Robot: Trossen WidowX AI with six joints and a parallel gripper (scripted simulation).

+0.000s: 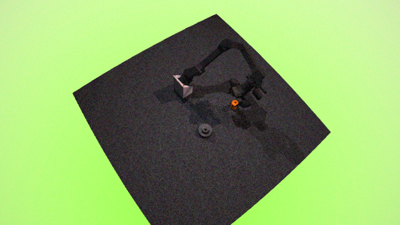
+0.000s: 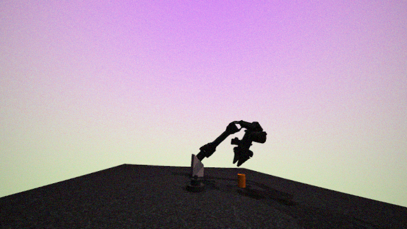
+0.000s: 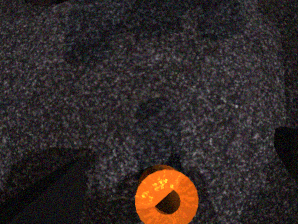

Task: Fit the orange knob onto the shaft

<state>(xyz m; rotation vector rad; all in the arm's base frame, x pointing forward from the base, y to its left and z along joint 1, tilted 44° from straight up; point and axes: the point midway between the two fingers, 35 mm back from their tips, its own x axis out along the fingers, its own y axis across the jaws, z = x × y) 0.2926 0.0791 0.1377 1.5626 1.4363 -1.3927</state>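
The orange knob is 2 cm ahead of my gripper tip, 3 cm to the left of it and 8 cm below it. From my gripper tip the other things lie so: round pedestal: 2 cm ahead, 23 cm to the right, 8 cm below.
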